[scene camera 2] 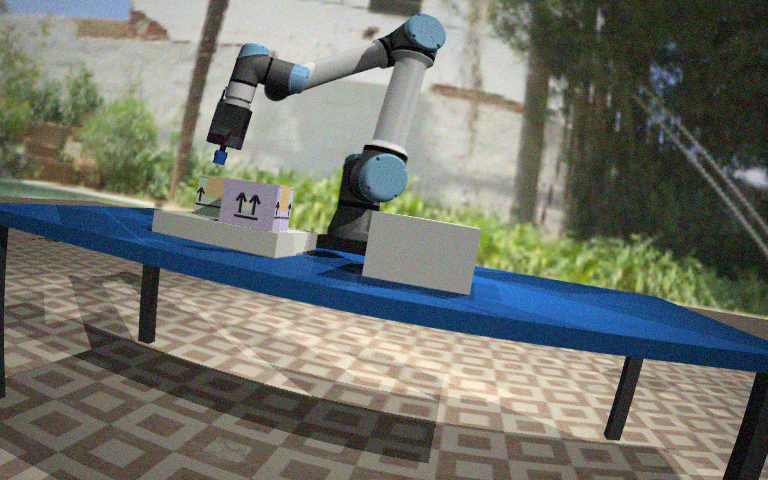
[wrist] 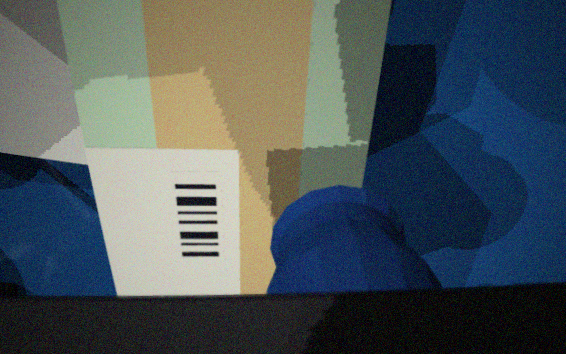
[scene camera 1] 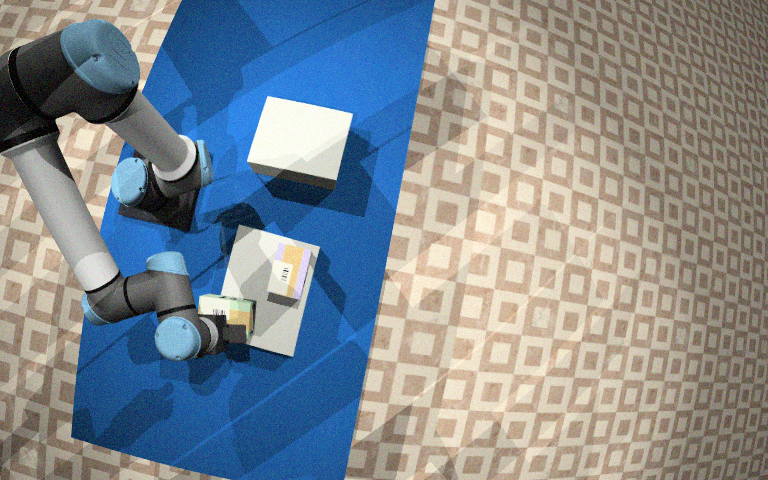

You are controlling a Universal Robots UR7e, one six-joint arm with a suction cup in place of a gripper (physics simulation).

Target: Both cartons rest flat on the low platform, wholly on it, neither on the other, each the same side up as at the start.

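The green-and-tan carton rests on the low platform near its left edge in scene camera 1. One end juts past that edge over the blue table; its visible arrow points up. The lilac-and-tan carton lies flat on the platform, apart from the green one, arrows up. My gripper's blue suction cup hangs a little above the green carton, with a gap below it and nothing on it. In scene camera 1 the cup is hidden by the tool body.
A large white box stands on the blue table, apart from the platform and taller than it. The arm's base stands beside them. The table's long edge runs to the right in scene camera 1.
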